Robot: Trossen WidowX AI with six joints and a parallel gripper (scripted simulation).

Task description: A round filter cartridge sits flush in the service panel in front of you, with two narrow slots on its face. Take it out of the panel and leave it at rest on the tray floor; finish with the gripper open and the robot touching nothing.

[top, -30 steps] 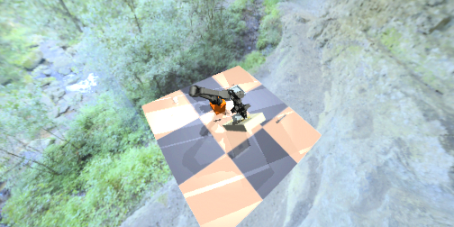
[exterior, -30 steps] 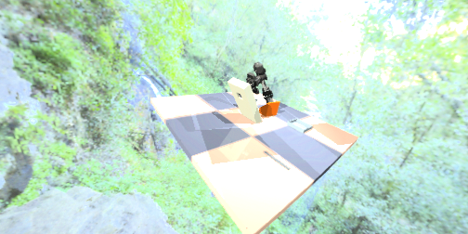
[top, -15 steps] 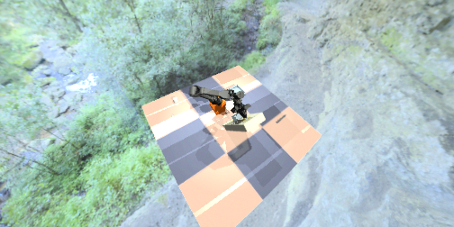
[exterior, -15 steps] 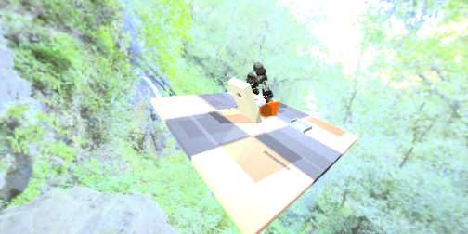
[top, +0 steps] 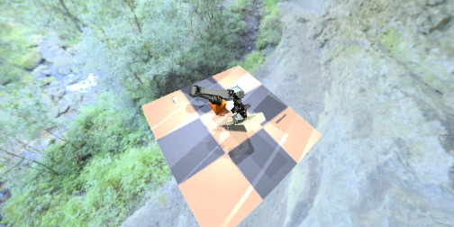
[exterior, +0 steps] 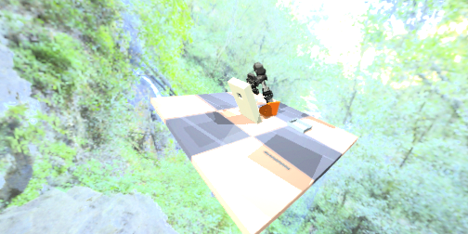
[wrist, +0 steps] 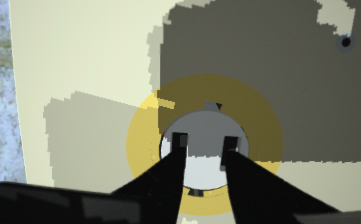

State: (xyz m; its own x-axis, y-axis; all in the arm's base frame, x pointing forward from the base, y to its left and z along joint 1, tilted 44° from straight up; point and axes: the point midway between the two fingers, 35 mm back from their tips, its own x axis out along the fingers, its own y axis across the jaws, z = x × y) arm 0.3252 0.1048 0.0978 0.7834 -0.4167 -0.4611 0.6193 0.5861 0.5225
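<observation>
Right now my gripper tip is 2 cm short of the round filter cartridge and 1 cm above it. Round my gripper tip: tray (42 cm behind, 27 cm to the left, 24 cm below); then cream service panel (3 cm behind, 9 cm below).
</observation>
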